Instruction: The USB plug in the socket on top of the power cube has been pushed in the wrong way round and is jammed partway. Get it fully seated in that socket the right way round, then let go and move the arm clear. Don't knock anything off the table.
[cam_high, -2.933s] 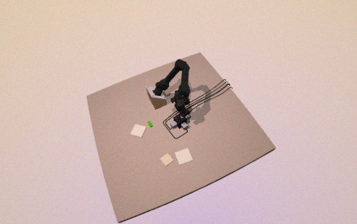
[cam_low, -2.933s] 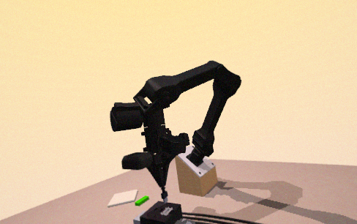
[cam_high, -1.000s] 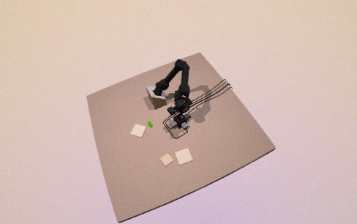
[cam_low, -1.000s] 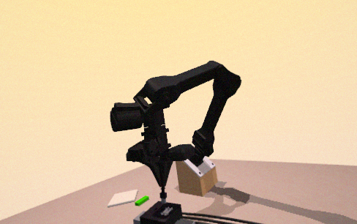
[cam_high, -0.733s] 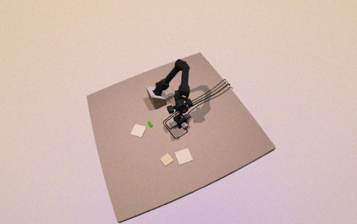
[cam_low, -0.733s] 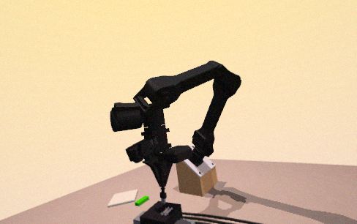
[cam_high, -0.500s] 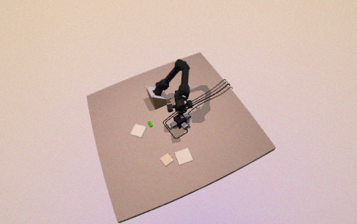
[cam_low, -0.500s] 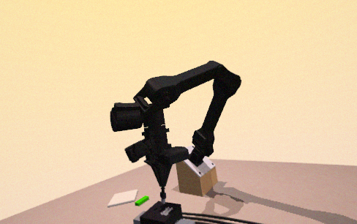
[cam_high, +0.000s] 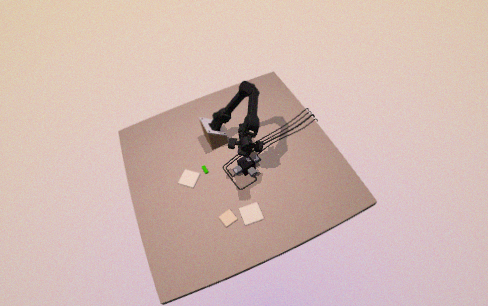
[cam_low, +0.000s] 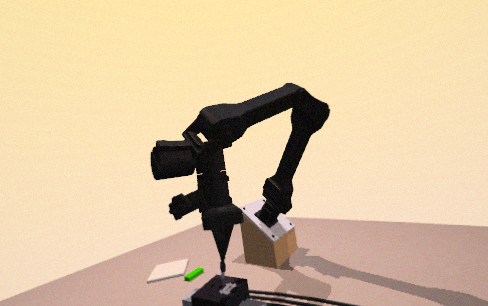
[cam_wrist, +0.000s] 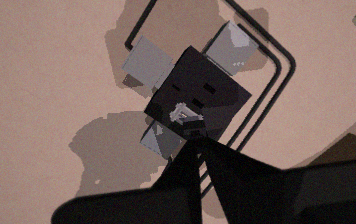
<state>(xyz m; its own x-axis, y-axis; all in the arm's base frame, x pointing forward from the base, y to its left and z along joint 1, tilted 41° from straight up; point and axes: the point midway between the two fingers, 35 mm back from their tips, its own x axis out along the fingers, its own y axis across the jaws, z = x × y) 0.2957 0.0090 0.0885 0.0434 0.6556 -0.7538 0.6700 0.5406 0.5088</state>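
The dark USB plug is 2 cm below my gripper tip. Also, from my gripper tip: small green piece 13 cm behind, 24 cm to the right, 13 cm below.
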